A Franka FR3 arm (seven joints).
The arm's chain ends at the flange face. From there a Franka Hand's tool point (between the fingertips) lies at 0.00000 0.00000 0.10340 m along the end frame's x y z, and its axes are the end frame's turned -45 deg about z.
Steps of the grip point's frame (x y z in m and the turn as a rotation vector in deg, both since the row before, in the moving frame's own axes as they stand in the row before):
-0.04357 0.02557 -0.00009 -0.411 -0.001 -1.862
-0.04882 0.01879 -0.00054 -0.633 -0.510 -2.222
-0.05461 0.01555 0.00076 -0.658 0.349 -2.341
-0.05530 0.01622 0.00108 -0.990 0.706 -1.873
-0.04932 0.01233 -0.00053 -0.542 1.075 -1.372
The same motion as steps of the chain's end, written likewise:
-0.01326 0.04837 -0.00009 -0.291 0.290 -1.862
-0.02142 0.04635 -0.00053 -0.808 0.087 -2.222
-0.02891 0.04924 0.00077 -0.218 0.712 -2.341
-0.02980 0.05025 0.00110 -0.201 1.199 -1.873
-0.02821 0.04430 -0.00051 0.377 1.143 -1.372

